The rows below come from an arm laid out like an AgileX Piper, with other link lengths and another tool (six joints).
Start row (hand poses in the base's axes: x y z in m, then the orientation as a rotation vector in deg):
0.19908 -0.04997 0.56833 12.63 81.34 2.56
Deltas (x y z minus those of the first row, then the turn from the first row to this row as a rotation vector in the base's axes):
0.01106 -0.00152 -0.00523 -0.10 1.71 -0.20
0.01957 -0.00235 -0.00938 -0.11 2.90 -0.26
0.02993 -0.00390 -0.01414 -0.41 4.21 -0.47
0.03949 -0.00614 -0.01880 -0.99 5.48 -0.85
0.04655 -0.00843 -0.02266 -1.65 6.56 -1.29
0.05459 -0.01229 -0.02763 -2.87 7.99 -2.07
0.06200 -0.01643 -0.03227 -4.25 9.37 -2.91
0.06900 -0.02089 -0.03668 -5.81 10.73 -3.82
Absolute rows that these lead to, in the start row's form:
0.21014 -0.05149 0.56310 12.77 83.02 2.14
0.21865 -0.05232 0.55895 12.87 84.20 1.96
0.22901 -0.05387 0.55419 12.83 85.47 1.43
0.23857 -0.05611 0.54953 12.68 86.69 0.56
0.24563 -0.05840 0.54567 12.49 87.70 -0.40
0.25367 -0.06226 0.54070 12.09 89.00 -2.10
0.26108 -0.06640 0.53606 11.59 90.23 -3.96
0.26808 -0.07086 0.53165 10.98 91.41 -6.02

